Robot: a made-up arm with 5 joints.
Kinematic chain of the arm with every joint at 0, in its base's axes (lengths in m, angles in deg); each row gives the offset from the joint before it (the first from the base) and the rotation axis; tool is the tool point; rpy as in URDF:
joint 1: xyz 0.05 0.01 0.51 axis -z
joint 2: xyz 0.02 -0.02 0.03 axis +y
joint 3: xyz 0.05 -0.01 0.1 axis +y
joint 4: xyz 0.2 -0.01 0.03 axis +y
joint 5: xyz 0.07 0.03 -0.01 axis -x
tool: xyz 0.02 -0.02 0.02 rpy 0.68 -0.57 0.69
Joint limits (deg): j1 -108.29..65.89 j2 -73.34..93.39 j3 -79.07..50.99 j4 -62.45..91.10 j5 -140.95..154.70
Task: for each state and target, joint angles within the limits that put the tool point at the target. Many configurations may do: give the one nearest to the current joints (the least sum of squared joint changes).
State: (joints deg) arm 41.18 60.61 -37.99 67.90 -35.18
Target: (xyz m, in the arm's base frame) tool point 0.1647 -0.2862 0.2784
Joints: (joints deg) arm 62.30 93.39 -46.68 17.63 -22.44
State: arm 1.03 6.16 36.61 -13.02 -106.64
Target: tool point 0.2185 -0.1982 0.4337
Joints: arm 45.71 -3.63 49.59 -2.95 -103.50
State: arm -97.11 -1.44 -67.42 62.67 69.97
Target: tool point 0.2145 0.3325 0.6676
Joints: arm -62.86 26.78 -49.70 62.33 67.26
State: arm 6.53 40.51 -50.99 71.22 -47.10
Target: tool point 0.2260 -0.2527 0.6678
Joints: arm 49.24 25.59 -58.12 79.14 -49.04
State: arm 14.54 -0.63 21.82 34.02 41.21
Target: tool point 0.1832 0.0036 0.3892
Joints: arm -1.43 15.90 50.99 82.89 45.54
